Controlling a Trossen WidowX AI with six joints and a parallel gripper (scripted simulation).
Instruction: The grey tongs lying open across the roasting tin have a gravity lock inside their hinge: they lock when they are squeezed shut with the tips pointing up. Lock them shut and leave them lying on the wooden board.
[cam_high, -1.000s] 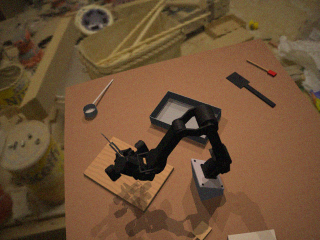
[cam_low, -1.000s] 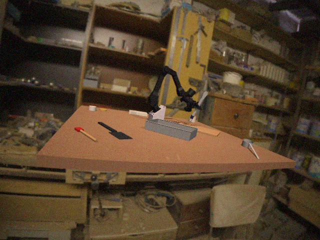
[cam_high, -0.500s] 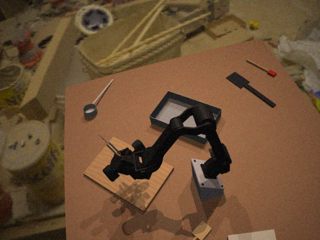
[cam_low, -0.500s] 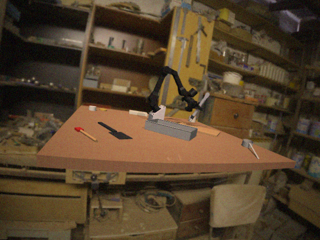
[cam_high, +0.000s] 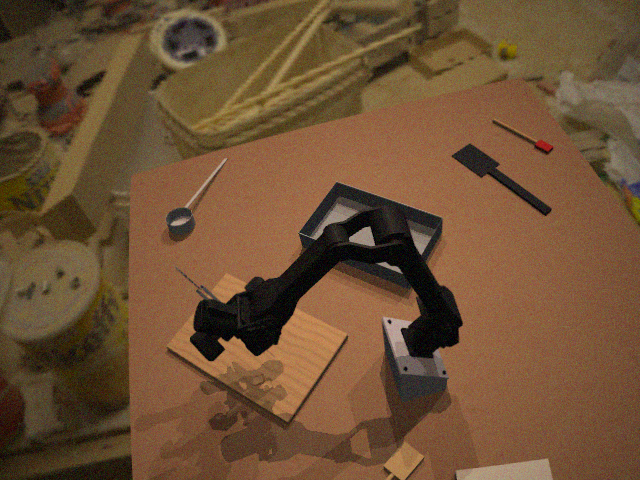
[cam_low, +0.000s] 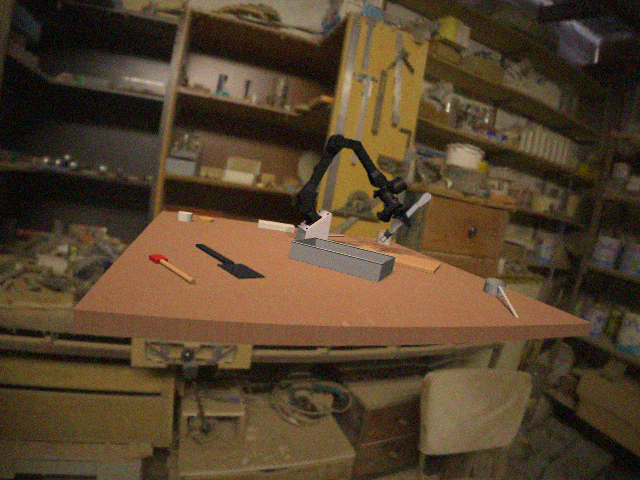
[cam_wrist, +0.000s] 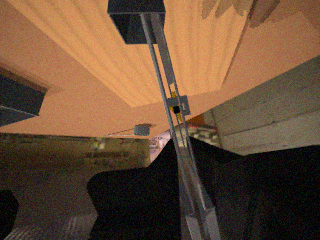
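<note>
Right now my gripper tip is 4 cm past the yellow slider, 4 cm to the left of it and 1 cm above it. Round my gripper tip: grey roasting tin (19 cm ahead, 37 cm to the right, 12 cm below); wooden board (1 cm behind, 3 cm to the right, 14 cm below); black spatula (29 cm ahead, 76 cm to the right, 15 cm below).
</note>
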